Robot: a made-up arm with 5 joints.
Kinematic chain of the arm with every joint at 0, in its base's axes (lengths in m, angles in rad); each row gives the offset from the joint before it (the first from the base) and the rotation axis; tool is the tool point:
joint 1: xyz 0 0 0.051 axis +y
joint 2: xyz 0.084 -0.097 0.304 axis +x
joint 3: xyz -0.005 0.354 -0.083 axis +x
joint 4: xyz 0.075 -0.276 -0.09 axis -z
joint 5: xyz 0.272 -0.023 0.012 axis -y
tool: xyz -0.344 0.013 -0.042
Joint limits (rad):
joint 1: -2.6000..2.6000
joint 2: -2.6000..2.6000
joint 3: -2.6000..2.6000
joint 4: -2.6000..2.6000
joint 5: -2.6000..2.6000
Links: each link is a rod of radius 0.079 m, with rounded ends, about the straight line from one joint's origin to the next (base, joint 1, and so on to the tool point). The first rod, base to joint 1, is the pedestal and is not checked.
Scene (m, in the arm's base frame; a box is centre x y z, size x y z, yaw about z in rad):
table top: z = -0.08
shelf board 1: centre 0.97 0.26 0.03 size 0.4 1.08 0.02 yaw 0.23
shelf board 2: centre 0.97 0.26 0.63 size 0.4 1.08 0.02 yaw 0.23
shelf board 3: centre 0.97 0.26 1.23 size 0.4 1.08 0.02 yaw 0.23
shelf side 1: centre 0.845 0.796 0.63 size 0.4 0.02 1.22 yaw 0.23
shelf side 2: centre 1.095 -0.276 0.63 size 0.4 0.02 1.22 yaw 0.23
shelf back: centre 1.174 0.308 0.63 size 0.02 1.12 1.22 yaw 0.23
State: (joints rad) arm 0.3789 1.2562 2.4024 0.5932 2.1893
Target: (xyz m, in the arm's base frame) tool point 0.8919 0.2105 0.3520
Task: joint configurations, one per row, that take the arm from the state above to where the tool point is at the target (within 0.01 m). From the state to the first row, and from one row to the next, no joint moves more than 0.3 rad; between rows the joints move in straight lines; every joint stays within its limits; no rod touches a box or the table.
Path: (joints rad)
1: 0.2329 1.1144 2.4221 0.3483 2.2158
2: 0.0868 0.9727 2.4417 0.1034 2.2423
3: -0.0592 0.8309 2.4614 -0.1415 2.2687
4: -0.2053 0.6892 2.4811 -0.3864 2.2952
5: 0.0005 0.5016 2.5108 -0.6425 2.3714
6: 0.2062 0.3141 2.5405 -0.8987 2.4476
7: 0.4120 0.1265 2.5703 -1.1549 2.5238
8: 0.6178 -0.0610 2.6000 -1.4111 2.6000
9: 0.5638 0.1690 2.5974 -1.1156 2.6000
10: 0.5099 0.3989 2.5949 -0.8202 2.6000
11: 0.4560 0.6289 2.5923 -0.5248 2.6000

